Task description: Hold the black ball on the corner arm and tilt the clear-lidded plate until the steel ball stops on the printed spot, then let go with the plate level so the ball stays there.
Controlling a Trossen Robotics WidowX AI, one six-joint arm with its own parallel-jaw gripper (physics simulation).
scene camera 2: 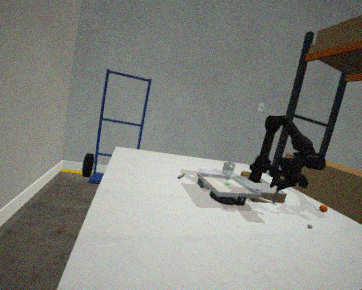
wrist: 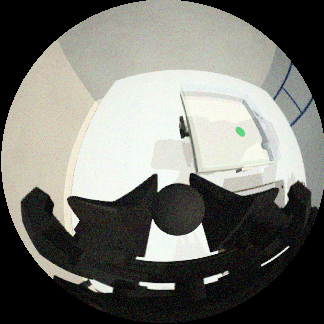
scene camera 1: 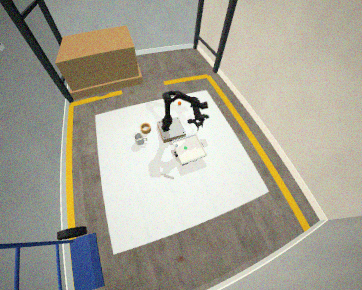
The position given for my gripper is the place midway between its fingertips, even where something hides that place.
I see my gripper (scene camera 2: 273, 188).
My gripper is seen too in the wrist view (wrist: 173, 176).
